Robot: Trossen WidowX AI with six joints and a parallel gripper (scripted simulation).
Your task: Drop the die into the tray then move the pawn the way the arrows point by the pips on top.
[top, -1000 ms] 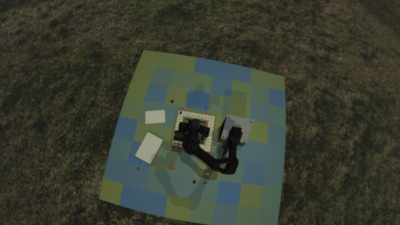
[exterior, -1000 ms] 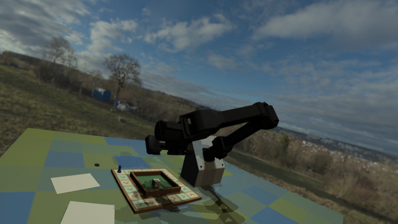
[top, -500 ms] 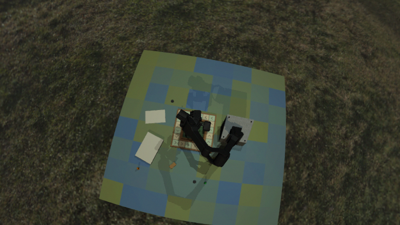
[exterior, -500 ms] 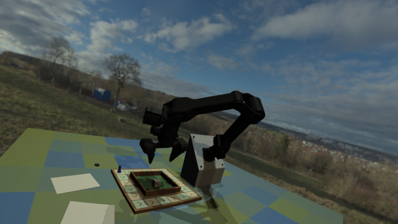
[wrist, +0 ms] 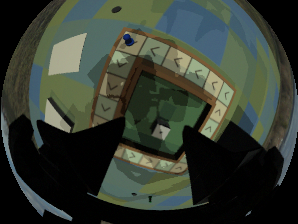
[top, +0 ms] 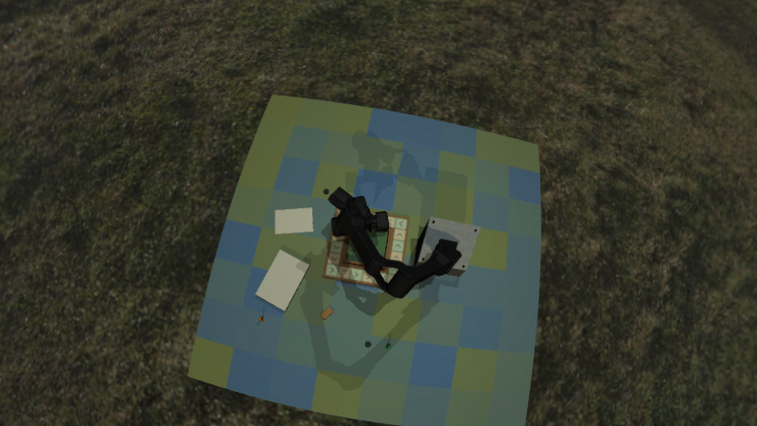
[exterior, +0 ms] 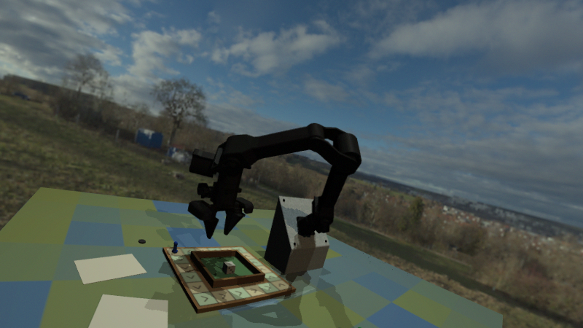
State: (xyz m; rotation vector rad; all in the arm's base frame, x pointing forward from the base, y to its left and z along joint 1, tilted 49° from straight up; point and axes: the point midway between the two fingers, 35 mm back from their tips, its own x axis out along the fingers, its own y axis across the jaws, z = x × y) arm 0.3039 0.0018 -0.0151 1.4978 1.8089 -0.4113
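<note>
The blue pawn lies 90 mm ahead of my gripper tip, 80 mm to the right of it and 80 mm below it. The rest, counted from my gripper tip: white die 80 mm below, 40 mm to the left, 30 mm behind; then green pawn 370 mm to the left, 180 mm behind, 90 mm below; then tan block 300 mm to the left, 100 mm below, 60 mm ahead.
</note>
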